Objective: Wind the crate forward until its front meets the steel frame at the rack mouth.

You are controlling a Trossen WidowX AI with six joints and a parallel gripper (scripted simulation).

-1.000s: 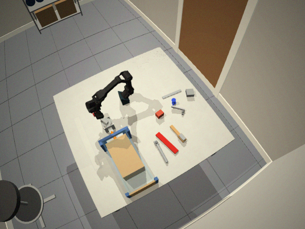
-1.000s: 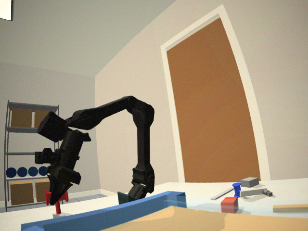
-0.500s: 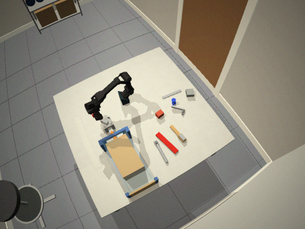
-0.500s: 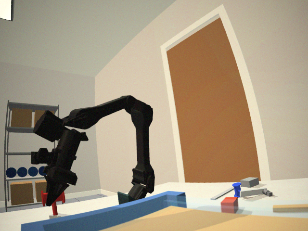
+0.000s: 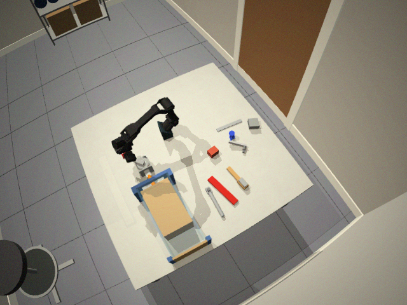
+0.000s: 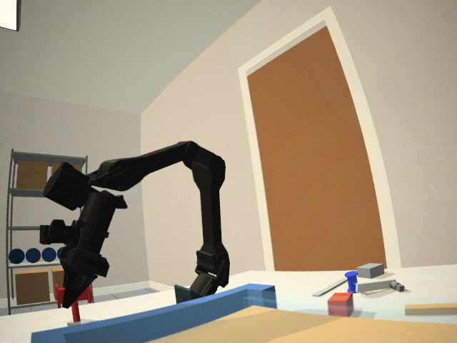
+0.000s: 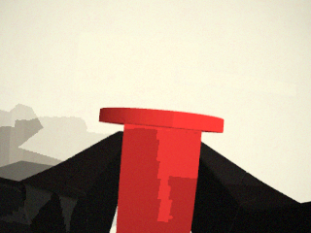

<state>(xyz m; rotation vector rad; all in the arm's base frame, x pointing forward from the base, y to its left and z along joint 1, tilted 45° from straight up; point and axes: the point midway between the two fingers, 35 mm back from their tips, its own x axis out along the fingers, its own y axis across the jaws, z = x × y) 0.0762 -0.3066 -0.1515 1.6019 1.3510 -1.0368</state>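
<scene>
Now: the winch 6 cm ahead of my gripper tip, 7 cm to the left of it and 10 cm below it. The rest, counted from my gripper tip: red bar: 48 cm ahead, 42 cm to the left, 12 cm below; wooden brush: 47 cm ahead, 55 cm to the left, 11 cm below; red grip: 2 cm to the left.
</scene>
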